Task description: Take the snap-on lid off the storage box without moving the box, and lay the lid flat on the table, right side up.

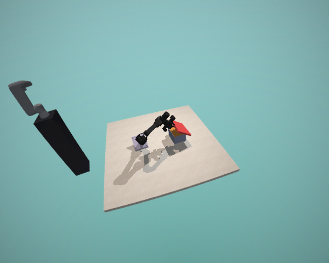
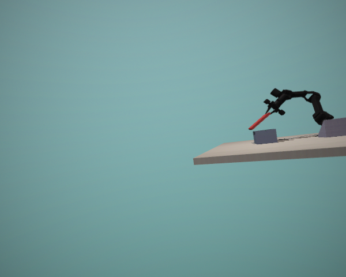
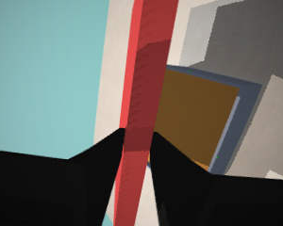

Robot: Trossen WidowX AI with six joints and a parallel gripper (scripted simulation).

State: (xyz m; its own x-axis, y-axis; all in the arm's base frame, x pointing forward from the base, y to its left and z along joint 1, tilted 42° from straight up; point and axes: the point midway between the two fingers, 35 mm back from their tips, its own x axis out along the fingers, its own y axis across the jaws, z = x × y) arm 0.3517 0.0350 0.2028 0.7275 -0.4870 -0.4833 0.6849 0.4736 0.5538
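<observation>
My gripper tip is 7 cm short of the red lid and 5 cm above it. Round my gripper tip: storage box: 18 cm below, 5 cm to the left, 5 cm ahead.
</observation>
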